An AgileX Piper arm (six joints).
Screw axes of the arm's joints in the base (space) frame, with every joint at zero. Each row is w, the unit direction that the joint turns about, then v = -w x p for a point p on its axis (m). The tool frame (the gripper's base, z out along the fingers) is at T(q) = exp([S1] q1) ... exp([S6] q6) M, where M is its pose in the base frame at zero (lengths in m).
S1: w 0 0 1 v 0 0 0
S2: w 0 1 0 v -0.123 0 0
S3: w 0 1 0 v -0.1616 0 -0.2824
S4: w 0.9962 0 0.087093 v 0 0.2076 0
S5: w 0 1 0 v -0.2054 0 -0.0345
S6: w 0.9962 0 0.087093 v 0 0.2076 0
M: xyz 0.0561 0 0.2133 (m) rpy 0 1.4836 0 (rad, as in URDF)
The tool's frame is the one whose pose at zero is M.
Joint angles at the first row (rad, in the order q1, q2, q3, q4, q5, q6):
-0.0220, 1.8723, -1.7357, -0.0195, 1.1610, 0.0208
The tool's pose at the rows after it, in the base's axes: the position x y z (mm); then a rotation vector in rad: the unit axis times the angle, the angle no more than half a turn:
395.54 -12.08 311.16 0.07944 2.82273 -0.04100
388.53 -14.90 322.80 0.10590 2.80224 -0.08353
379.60 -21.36 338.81 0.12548 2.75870 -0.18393
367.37 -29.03 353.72 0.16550 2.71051 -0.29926
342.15 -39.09 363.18 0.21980 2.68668 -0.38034
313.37 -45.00 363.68 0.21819 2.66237 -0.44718
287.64 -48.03 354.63 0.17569 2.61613 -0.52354
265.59 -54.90 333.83 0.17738 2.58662 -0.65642
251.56 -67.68 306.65 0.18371 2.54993 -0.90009
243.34 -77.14 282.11 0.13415 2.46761 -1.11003
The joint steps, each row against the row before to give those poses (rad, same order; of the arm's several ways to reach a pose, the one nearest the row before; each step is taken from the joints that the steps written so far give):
-0.0017, -0.0181, 0.0000, -0.0121, 0.0612, 0.0178
0.0000, -0.0303, 0.0001, -0.0346, 0.0124, 0.0245
0.0000, -0.0401, -0.0001, -0.0781, 0.0049, 0.0255
0.0000, -0.0492, 0.0176, -0.0940, 0.0018, 0.0412
-0.0157, -0.0894, 0.0838, -0.0638, 0.0000, 0.0333
-0.0101, -0.1076, 0.1321, -0.0522, -0.0376, 0.0084
0.0000, -0.1054, 0.1606, -0.0714, -0.0869, 0.0136
0.0000, -0.0768, 0.1708, -0.1330, -0.0715, 0.0818
0.0000, -0.0227, 0.1581, -0.2394, -0.0349, 0.1547
0.0000, 0.0000, 0.1407, -0.2532, -0.0427, 0.1723

